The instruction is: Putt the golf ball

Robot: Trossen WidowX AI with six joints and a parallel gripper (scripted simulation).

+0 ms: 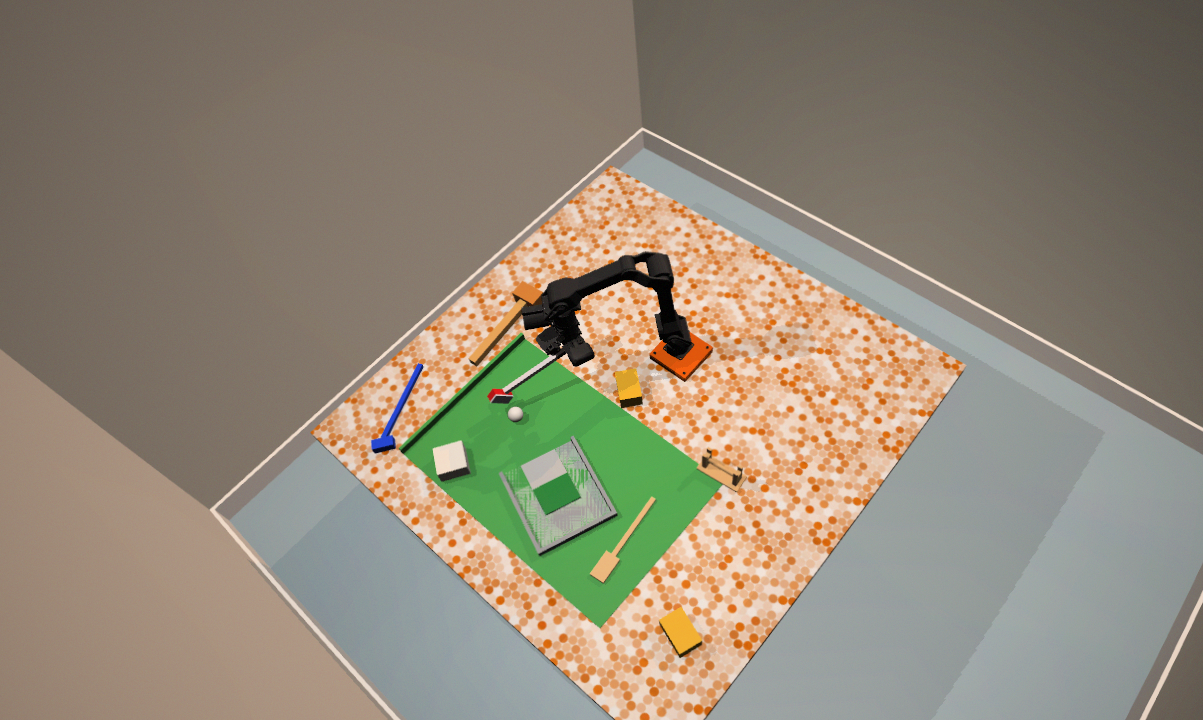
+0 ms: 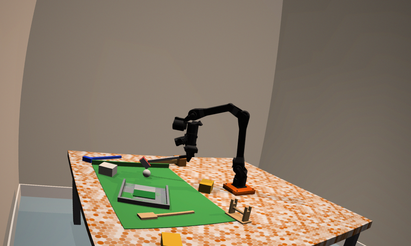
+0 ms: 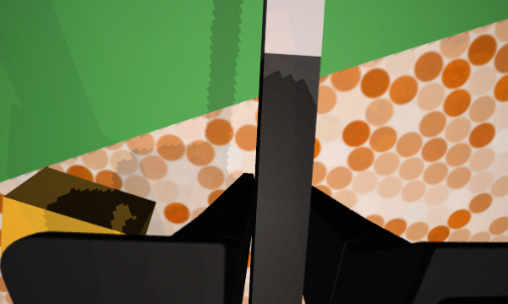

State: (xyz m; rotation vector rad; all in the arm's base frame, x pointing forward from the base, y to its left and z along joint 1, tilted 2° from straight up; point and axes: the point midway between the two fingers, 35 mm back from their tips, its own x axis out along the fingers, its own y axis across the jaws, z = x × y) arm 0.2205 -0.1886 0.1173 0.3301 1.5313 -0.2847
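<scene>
The red putter lies 11 cm ahead of my gripper tip, 4 cm to the right of it and 1 cm below it. Round my gripper tip: small wooden rack 1 cm ahead, 50 cm to the left, 7 cm below; white golf ball 21 cm ahead, 4 cm to the right, 8 cm below; white block 42 cm ahead, 8 cm to the right, 8 cm below.
</scene>
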